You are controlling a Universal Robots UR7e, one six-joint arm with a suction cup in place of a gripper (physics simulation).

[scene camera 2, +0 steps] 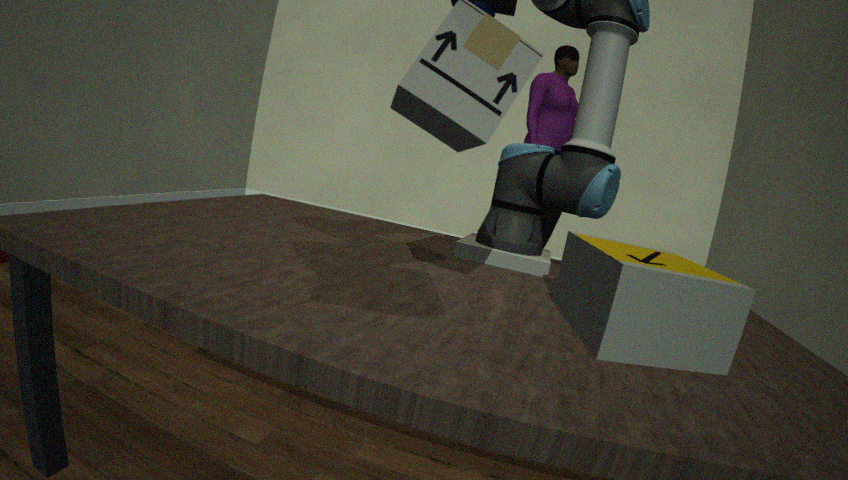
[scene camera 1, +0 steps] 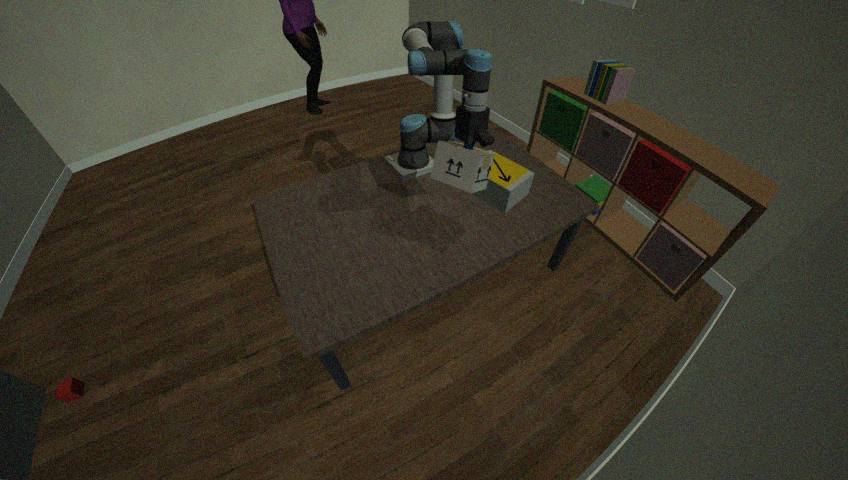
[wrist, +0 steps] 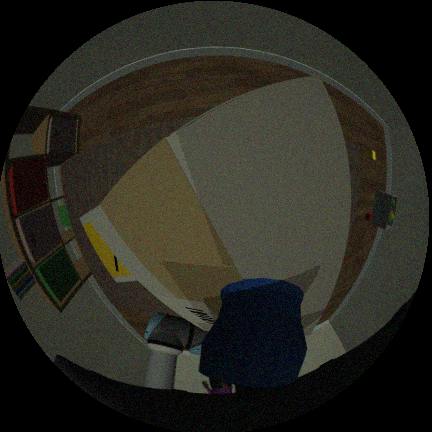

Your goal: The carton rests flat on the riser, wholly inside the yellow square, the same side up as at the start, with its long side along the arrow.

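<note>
The white carton, with a tan tape strip and black arrows on its sides, hangs in the air from my suction cup. It is tilted, plainly so in scene camera 2, its printed arrows pointing up and to the right. The grey-white riser stands on the table, the yellow square and black arrow on its top. The carton is beside and above the riser, apart from it in scene camera 2, and hides part of it in scene camera 1.
The arm's base stands on the table near the riser. A shelf unit with coloured boxes stands beyond the table. A person in purple stands behind the arm.
</note>
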